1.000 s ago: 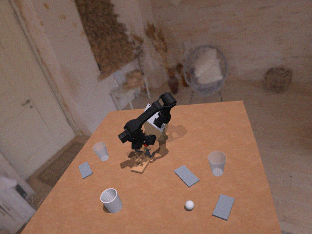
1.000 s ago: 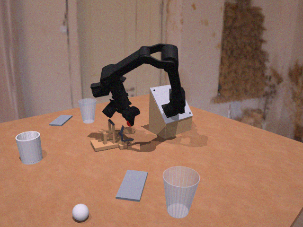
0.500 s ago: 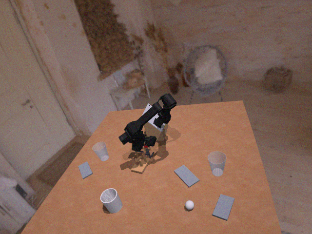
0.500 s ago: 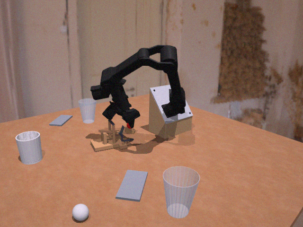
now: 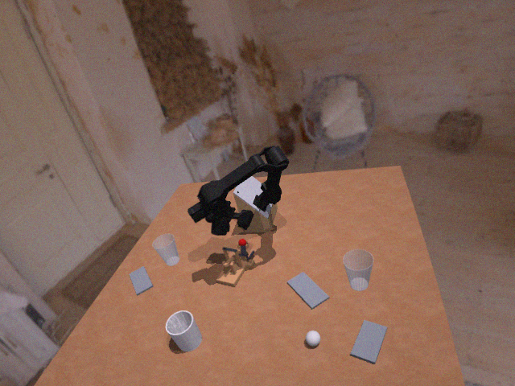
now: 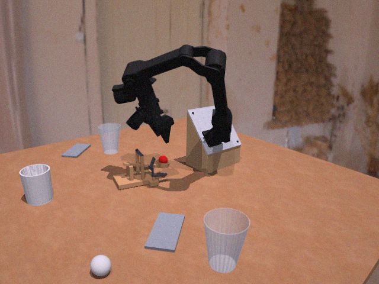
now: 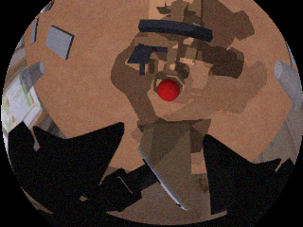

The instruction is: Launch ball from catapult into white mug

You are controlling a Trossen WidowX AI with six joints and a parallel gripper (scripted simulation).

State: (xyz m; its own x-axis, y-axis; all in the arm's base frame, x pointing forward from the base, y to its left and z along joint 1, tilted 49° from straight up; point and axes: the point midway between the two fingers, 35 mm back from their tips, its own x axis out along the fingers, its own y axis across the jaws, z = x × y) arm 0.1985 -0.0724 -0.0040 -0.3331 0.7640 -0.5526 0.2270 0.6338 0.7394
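Now: the red ball 8 cm below my gripper tip. Round my gripper tip: white ball (38 cm ahead, 31 cm to the left, 12 cm below); then white mug (41 cm ahead, 11 cm below, 9 cm to the right); then wooden catapult (9 cm below, 7 cm ahead, 1 cm to the left).
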